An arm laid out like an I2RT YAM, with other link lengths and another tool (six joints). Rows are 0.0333 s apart.
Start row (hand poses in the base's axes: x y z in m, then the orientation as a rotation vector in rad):
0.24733 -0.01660 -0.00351 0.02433 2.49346 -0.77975
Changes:
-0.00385 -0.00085 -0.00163 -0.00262 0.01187 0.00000
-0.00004 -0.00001 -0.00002 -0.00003 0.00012 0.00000
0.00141 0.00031 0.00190 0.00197 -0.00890 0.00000
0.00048 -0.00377 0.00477 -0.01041 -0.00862 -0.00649
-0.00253 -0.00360 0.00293 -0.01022 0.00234 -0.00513
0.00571 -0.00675 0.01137 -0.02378 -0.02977 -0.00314
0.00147 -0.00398 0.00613 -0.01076 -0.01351 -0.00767
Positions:
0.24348 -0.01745 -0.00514 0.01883 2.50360 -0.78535
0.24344 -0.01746 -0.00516 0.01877 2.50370 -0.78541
0.24485 -0.01715 -0.00326 0.02290 2.49610 -0.78121
0.24533 -0.02092 0.00151 0.03065 2.48494 -0.79511
0.24280 -0.02452 0.00444 0.03249 2.48385 -0.81039
0.24851 -0.03127 0.01581 0.03977 2.44655 -0.83473
0.24998 -0.03525 0.02194 0.05069 2.43062 -0.84826

